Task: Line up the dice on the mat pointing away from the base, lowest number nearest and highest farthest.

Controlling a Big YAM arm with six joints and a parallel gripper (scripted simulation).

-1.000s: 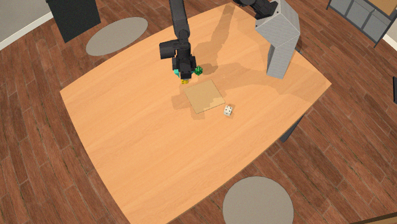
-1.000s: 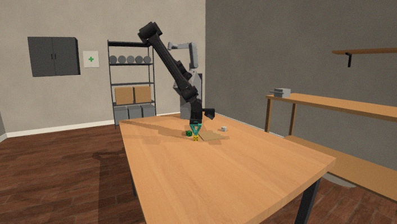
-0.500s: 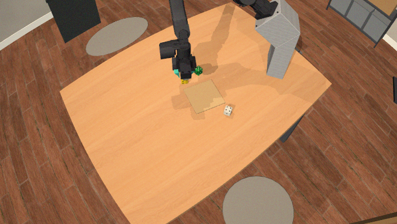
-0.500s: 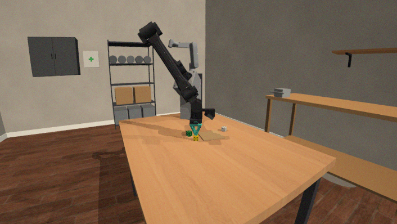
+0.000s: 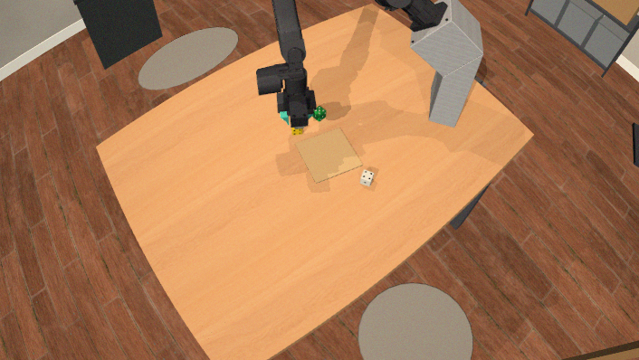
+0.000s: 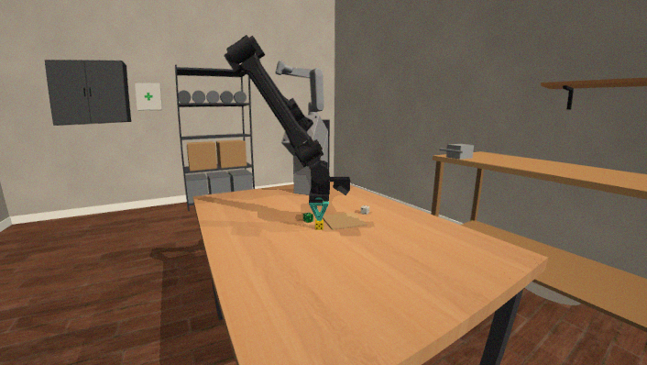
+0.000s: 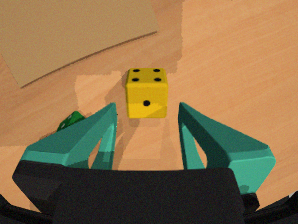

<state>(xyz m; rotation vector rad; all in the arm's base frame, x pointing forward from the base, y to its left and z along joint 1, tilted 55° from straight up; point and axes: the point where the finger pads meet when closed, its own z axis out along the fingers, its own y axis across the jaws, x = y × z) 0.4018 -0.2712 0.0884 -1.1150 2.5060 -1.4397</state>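
My gripper is now 30 mm above the yellow die. From my hand the other things lie so: green die 80 mm behind, 30 mm to the left, 30 mm below; tan mat 20 mm ahead, 120 mm to the left, 40 mm below; white die 50 mm ahead, 250 mm to the left, 30 mm below.
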